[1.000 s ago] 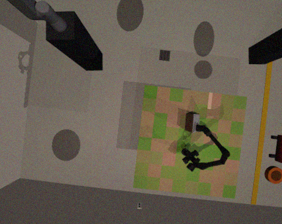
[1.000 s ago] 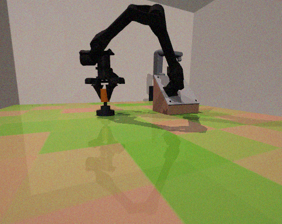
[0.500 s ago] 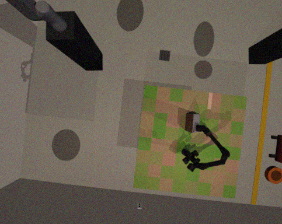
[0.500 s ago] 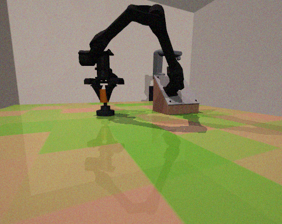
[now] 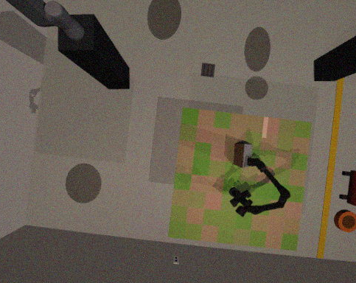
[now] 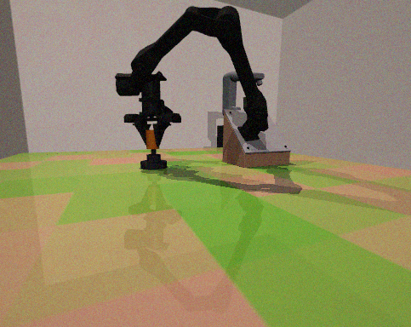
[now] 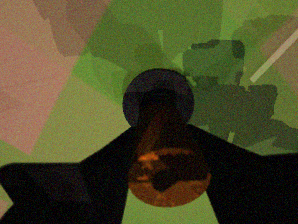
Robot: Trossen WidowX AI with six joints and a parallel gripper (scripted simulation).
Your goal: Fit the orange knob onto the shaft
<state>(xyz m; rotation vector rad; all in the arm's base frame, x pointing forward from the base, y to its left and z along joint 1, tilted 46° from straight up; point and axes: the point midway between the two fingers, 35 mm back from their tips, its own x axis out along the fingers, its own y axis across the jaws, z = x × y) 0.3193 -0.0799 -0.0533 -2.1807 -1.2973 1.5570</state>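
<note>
The orange knob is 2 cm above my gripper tip. From my gripper tip the other things lie so: dark pedestal: 4 cm below.
</note>
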